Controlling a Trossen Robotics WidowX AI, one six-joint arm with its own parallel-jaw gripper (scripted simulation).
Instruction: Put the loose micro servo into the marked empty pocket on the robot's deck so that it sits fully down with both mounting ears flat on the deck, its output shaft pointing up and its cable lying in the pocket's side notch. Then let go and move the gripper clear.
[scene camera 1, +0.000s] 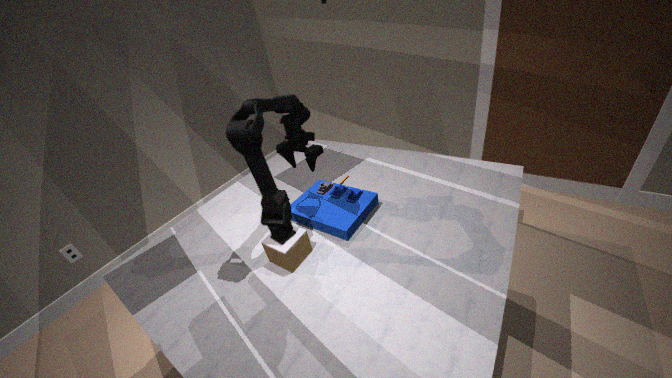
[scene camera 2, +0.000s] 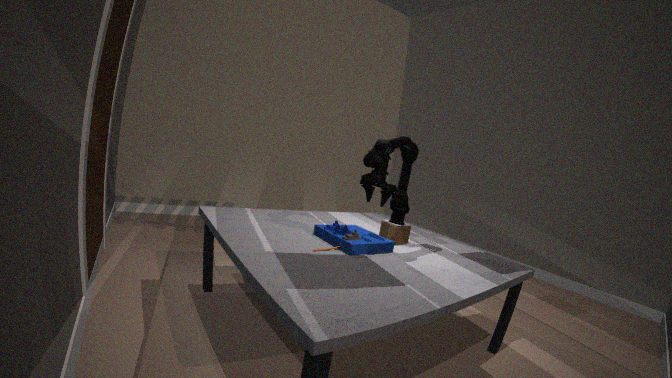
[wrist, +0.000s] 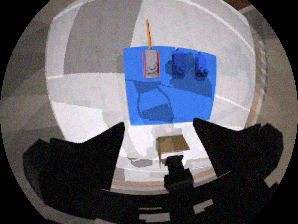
The gripper (scene camera 1: 303, 169) is open, with nothing in its grasp. Further things: a blue deck (wrist: 165, 100).
The gripper is seen too in scene camera 2 (scene camera 2: 374, 204) and in the wrist view (wrist: 160, 123).
